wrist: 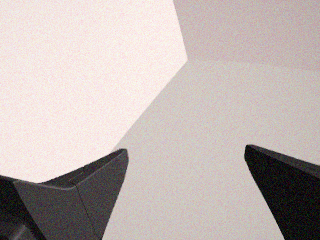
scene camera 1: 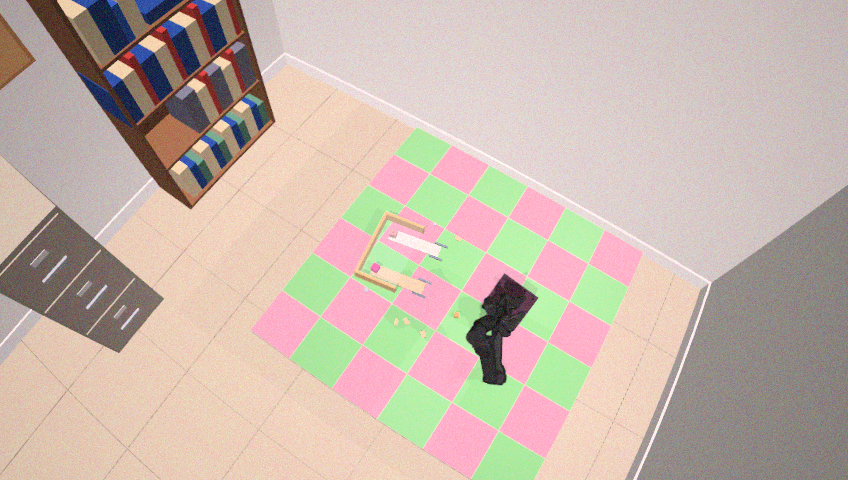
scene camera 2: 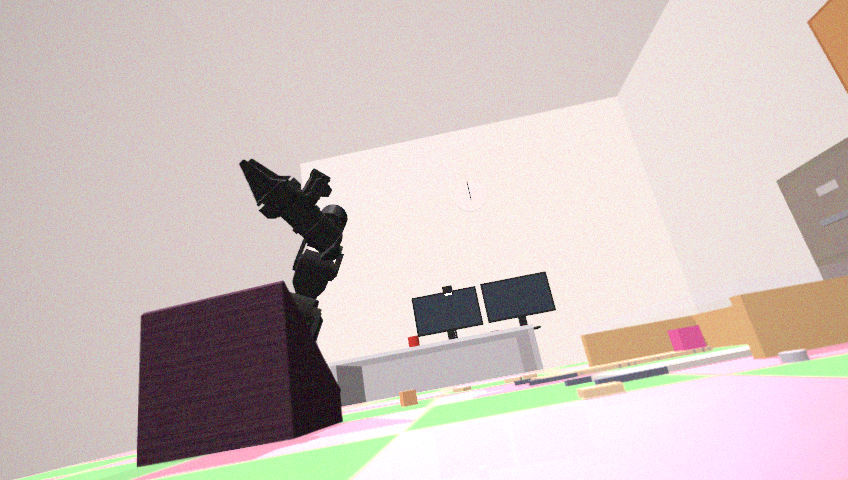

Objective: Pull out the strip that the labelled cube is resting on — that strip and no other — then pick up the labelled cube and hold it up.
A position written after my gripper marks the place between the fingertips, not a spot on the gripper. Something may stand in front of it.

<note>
My gripper point(scene camera 2: 245, 160) is open, with nothing in its grasp. I also see a wooden U-shaped frame point(scene camera 2: 793, 310).
My gripper shows as well in the wrist view point(wrist: 187, 153) and in scene camera 1 point(scene camera 1: 525, 304).
</note>
